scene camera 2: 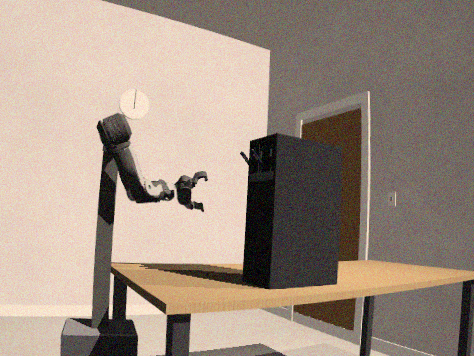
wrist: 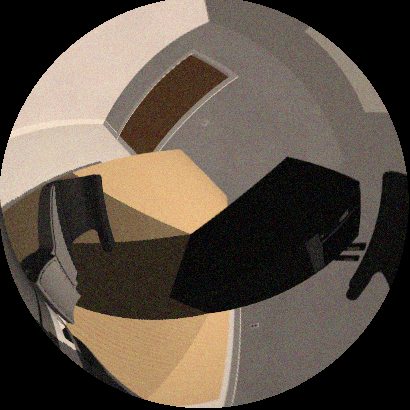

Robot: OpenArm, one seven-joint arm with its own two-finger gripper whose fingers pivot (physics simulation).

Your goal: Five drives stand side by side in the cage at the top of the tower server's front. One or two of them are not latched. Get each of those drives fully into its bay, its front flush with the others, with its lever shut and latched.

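The black tower server (scene camera 2: pixel 306 212) (wrist: pixel 250 235) stands upright on the table. The drive cage (scene camera 2: pixel 263 157) is at the top of its front, and its drives are too dark to tell apart. One open lever (scene camera 2: pixel 245 158) sticks out and up from the front in the scene view, with a second slanted lever (scene camera 2: pixel 257 153) beside it. In the wrist view two thin parallel bars (wrist: pixel 356 246) (wrist: pixel 348 258) stick out past the server's edge. How far each drive sits in is unclear. My gripper (scene camera 2: pixel 203 191) (wrist: pixel 204 232) is open and empty, in front of the server and lower than the cage, apart from it.
The wooden table (scene camera 2: pixel 200 295) (wrist: pixel 160 172) carries the server. The robot's post (scene camera 2: pixel 102 250) stands beyond the table's left end. A brown door (scene camera 2: pixel 327 135) (wrist: pixel 172 105) is in the wall behind. A round clock (scene camera 2: pixel 134 104) hangs behind the arm.
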